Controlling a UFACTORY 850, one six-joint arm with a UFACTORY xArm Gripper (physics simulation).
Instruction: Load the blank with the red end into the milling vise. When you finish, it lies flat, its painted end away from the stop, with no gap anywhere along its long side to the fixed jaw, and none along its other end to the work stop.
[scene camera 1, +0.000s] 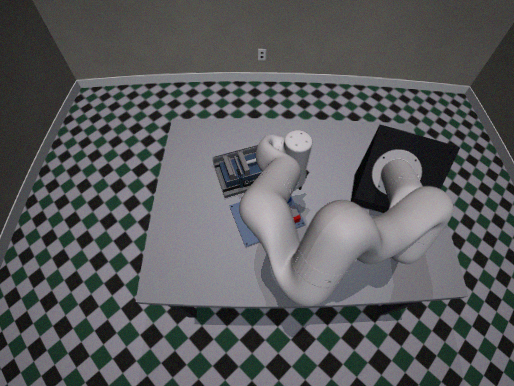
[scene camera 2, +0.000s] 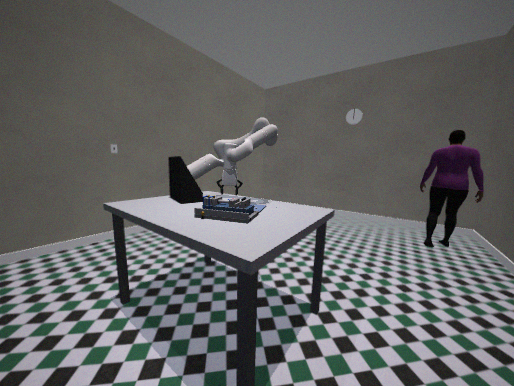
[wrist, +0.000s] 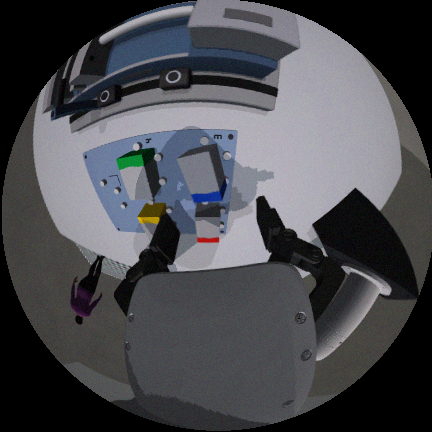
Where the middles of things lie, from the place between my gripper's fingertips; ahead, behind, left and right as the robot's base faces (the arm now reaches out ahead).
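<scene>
The grey blank with red end (wrist: 207, 216) is 3 cm behind my hand, and it also sits 6 cm below it and 6 cm to the left of it. Counted from my hand as well, the blue plate (wrist: 100, 162) is 7 cm ahead, 7 cm to the left and 8 cm below. The blue-ended blank (wrist: 201, 167) is 1 cm to the right of my hand, 2 cm ahead of it and 5 cm below it, while the green-ended blank (wrist: 138, 169) is 3 cm to the left of my hand, 6 cm below it and 10 cm ahead of it.
</scene>
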